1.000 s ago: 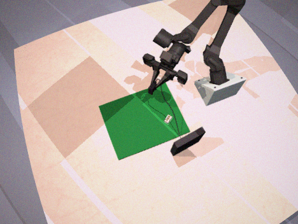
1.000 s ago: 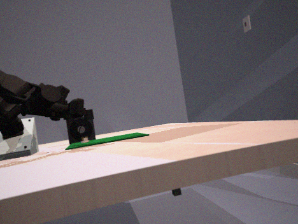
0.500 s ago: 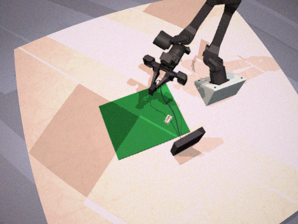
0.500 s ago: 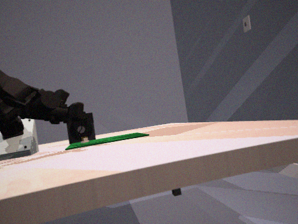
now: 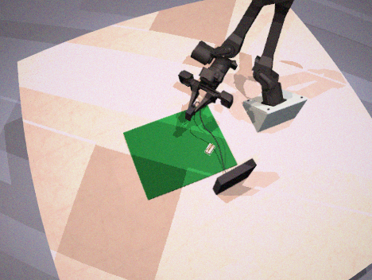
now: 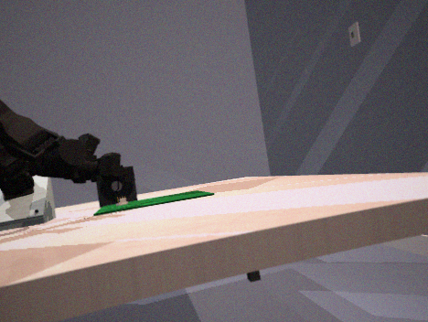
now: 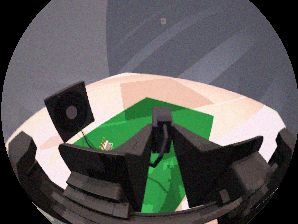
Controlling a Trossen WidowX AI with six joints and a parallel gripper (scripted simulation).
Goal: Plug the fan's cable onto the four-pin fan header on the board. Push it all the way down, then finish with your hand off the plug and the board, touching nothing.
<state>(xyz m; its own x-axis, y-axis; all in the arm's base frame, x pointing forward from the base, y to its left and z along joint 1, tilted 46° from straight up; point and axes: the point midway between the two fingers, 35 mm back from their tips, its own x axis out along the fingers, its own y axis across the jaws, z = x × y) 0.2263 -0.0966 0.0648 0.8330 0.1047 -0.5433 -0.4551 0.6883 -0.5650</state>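
Right now my gripper tip is 110 mm above the green board, 80 mm short of it and 60 mm to the right of it. Also, from my gripper tip: black fan (230 mm to the left, 40 mm below, 10 mm behind); then dark plug (10 mm below).
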